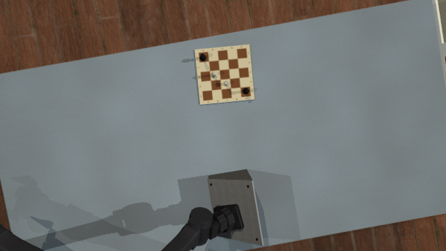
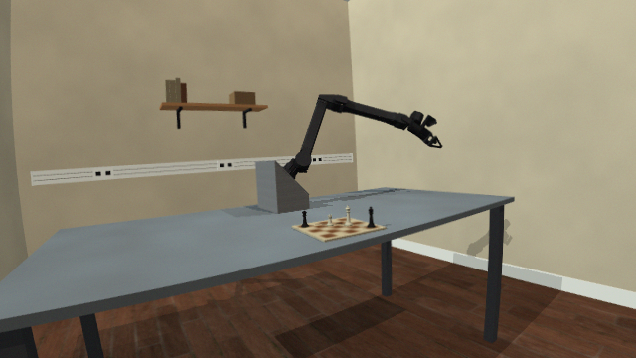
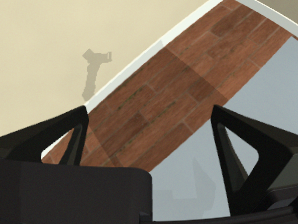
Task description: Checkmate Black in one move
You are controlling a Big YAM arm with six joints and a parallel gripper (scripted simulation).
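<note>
Now: the short white piece 95 cm to the right of my hand, 25 cm below it and 13 cm ahead of it. Round my hand: black chess piece (88 cm to the right, 25 cm ahead, 23 cm below); then small chessboard (95 cm to the right, 27 cm below, 16 cm ahead); then tall white piece (91 cm to the right, 23 cm below, 17 cm ahead).
</note>
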